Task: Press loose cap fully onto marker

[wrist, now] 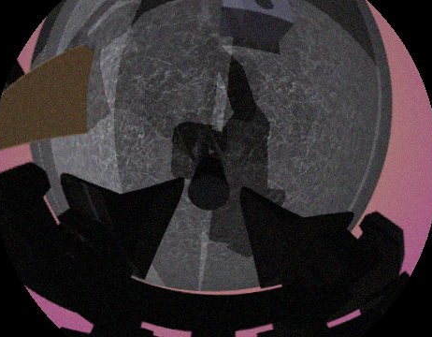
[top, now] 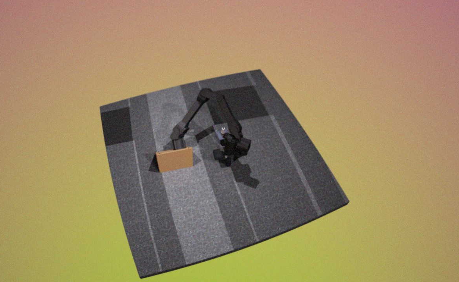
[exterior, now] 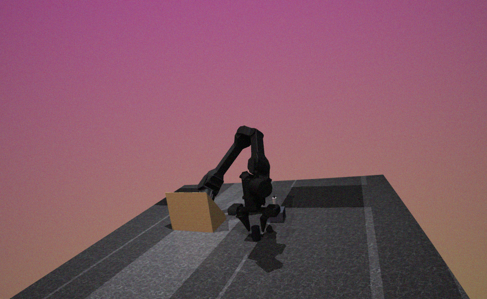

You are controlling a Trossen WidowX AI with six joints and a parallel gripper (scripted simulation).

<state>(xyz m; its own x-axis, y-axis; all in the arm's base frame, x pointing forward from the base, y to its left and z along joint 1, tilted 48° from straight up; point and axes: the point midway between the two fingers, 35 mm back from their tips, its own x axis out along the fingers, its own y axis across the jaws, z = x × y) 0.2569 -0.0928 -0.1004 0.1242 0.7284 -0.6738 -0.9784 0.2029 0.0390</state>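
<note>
Now: the dark marker cap 1 cm below my gripper tip. The rest, counted from my gripper tip: grey holder block (4 cm ahead, 20 cm to the left, 2 cm below).
</note>
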